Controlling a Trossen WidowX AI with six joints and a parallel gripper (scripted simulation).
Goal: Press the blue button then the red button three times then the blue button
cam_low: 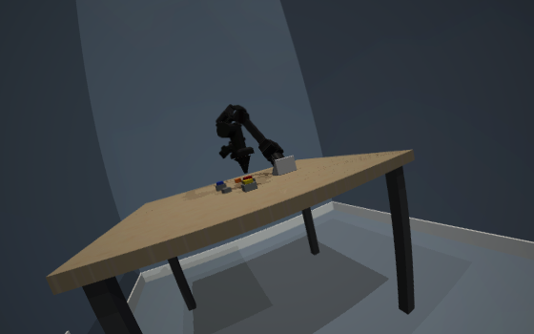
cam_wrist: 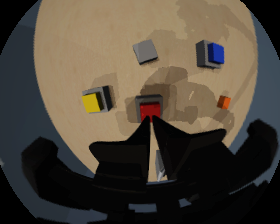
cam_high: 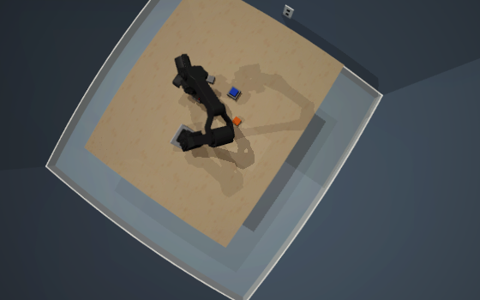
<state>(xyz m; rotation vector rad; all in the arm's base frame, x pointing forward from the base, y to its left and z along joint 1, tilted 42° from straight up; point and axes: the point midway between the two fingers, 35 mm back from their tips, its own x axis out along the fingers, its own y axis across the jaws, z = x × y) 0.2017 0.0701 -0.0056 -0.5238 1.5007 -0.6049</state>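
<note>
Right now my gripper tip is 20 mm above the red button. From my gripper tip the other things lie so: blue button (140 mm to the right, 100 mm ahead, 20 mm below); then grey block (100 mm ahead, 40 mm below, 10 mm to the right); then yellow button (100 mm to the left, 30 mm ahead, 20 mm below).
</note>
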